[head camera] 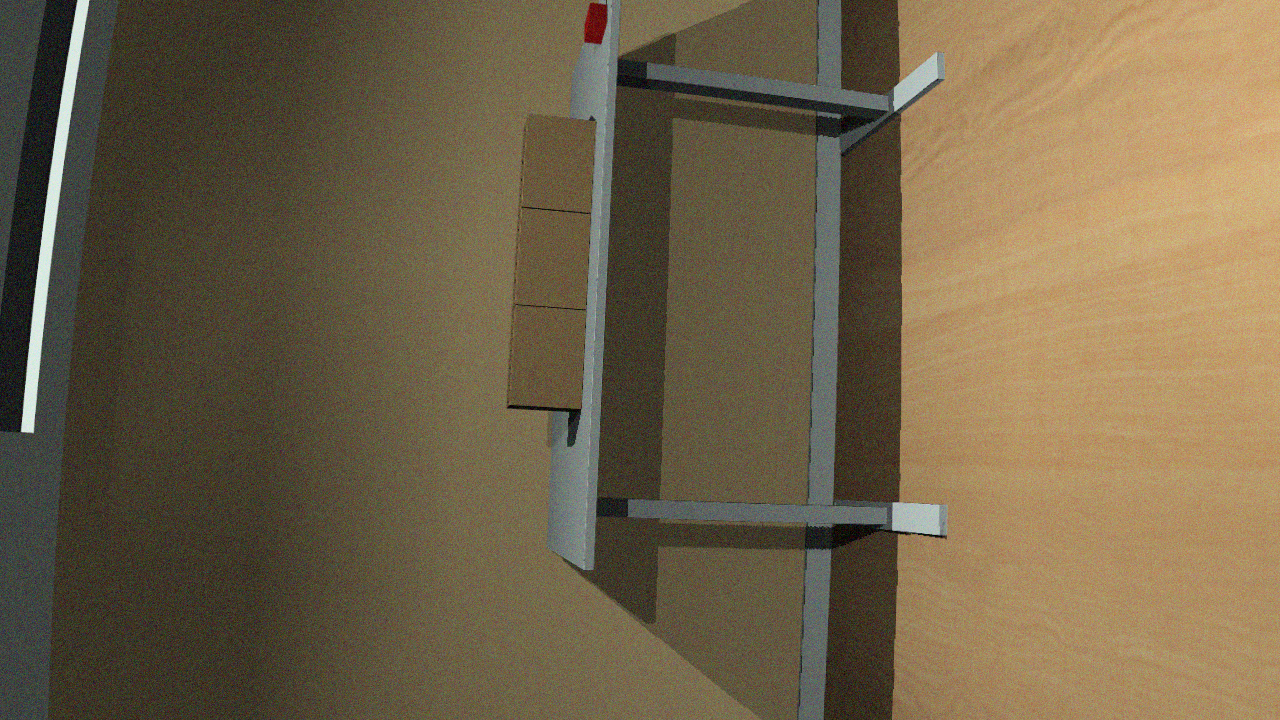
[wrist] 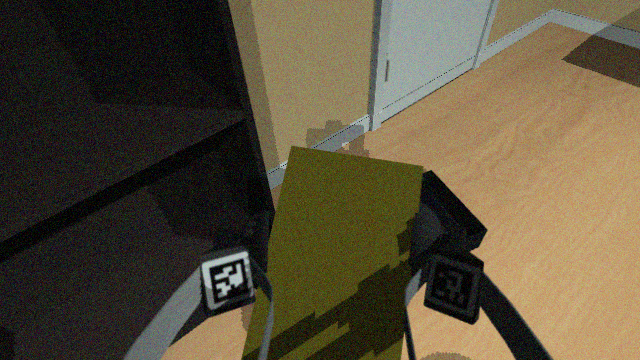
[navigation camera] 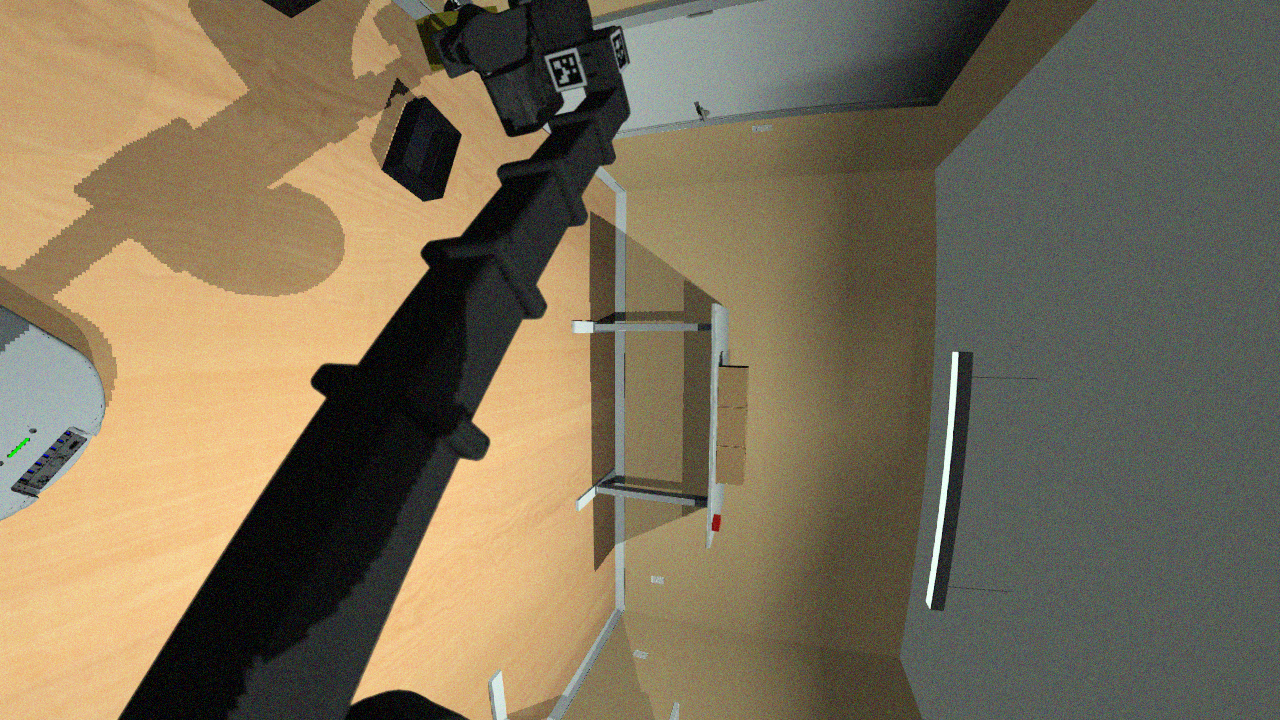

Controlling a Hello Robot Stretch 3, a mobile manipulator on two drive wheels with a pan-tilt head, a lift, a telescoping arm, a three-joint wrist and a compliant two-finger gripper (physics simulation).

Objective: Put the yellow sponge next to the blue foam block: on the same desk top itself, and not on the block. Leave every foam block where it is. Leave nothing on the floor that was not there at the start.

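Frame: origin at the robot's base, x ahead, y left, z up, level; centimetres.
Where they show: gripper, fingertip midpoint: (wrist: 340, 233).
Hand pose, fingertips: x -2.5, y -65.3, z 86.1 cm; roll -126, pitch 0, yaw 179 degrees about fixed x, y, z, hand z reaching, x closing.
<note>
Things, the pixels of their top centre, and the offset from my fingertips. Level surfaces: height alone.
- yellow sponge, top centre: (wrist: 336, 210) (navigation camera: 489, 29) dx +0.2, dy +2.1, dz +4.5 cm
- desk, surface height: dz +9.0 cm
- black open box, top centre: (wrist: 433, 207) (navigation camera: 434, 148) dx -32.1, dy -63.1, dz -76.0 cm
The yellow sponge (navigation camera: 430, 41) (wrist: 340, 225) is clamped between the two fingertips of my gripper (navigation camera: 454, 42) (wrist: 340, 233), which is shut on it and holds it above the wooden floor. In the navigation camera view the sponge is partly hidden behind the gripper. A desk (head camera: 569, 510) (navigation camera: 720, 324) with a white top stands against the wall, far from the gripper. A small red block (head camera: 595, 24) (navigation camera: 716, 522) sits near one end of its top. The blue foam block does not show in these views.
Joined brown boxes (head camera: 549, 259) (navigation camera: 732, 425) stand on the desk. A black open box (navigation camera: 418, 150) (wrist: 456, 212) is on the floor near the gripper. A large black shelf unit (wrist: 125, 184) stands close on the left in the wrist view. A white door (navigation camera: 805, 53) (wrist: 430, 50) is in the wall.
</note>
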